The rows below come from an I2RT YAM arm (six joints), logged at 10 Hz.
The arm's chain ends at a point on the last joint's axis. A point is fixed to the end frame.
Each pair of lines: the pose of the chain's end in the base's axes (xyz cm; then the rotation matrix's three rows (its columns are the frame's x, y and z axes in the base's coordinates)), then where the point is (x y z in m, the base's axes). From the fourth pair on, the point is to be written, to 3 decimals.
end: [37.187, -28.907, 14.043], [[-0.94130, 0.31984, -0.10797], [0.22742, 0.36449, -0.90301], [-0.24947, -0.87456, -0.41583]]
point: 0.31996 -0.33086 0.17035
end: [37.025, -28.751, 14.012], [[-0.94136, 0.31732, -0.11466], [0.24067, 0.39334, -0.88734], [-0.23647, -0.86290, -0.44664]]
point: 0.31827 -0.33007 0.16882
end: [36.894, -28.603, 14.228], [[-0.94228, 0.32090, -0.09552], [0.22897, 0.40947, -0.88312], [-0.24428, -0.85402, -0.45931]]
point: 0.31732 -0.32976 0.16983
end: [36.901, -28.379, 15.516], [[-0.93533, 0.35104, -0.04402], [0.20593, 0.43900, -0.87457], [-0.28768, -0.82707, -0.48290]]
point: 0.317 -0.330 0.179
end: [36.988, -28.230, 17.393], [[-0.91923, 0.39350, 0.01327], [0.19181, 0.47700, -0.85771], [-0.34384, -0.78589, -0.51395]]
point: 0.318 -0.330 0.193
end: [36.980, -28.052, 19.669], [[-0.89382, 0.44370, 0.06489], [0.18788, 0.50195, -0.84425], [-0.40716, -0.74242, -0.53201]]
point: 0.318 -0.330 0.210
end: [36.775, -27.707, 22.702], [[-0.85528, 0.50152, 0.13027], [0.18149, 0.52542, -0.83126], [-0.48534, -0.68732, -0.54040]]
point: 0.315 -0.327 0.235
